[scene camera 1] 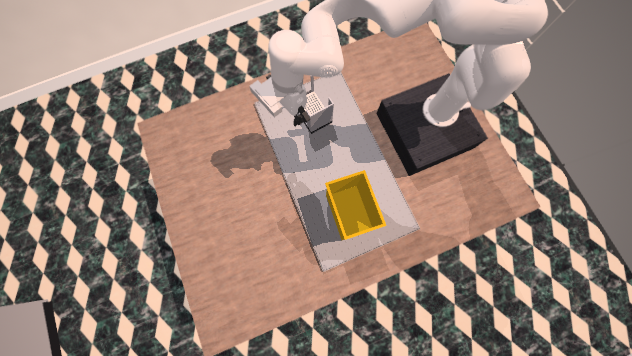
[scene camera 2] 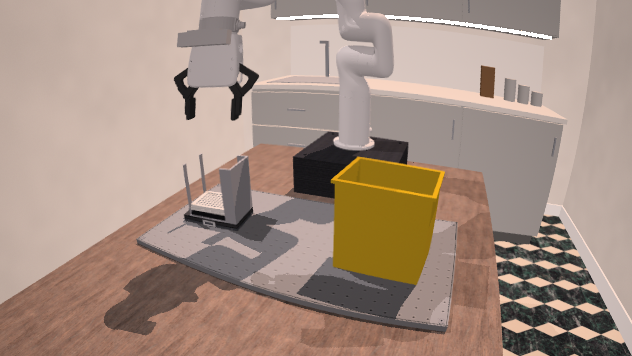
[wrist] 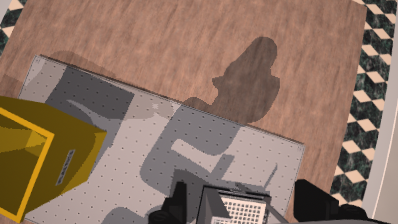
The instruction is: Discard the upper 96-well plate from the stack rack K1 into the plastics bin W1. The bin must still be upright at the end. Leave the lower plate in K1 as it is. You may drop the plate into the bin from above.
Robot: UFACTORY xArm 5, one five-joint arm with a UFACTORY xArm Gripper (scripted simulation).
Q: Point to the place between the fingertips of the gripper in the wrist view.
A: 241, 199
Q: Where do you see a yellow plastics bin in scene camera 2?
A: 379, 230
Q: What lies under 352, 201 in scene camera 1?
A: A yellow plastics bin.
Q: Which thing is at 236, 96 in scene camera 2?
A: The gripper.
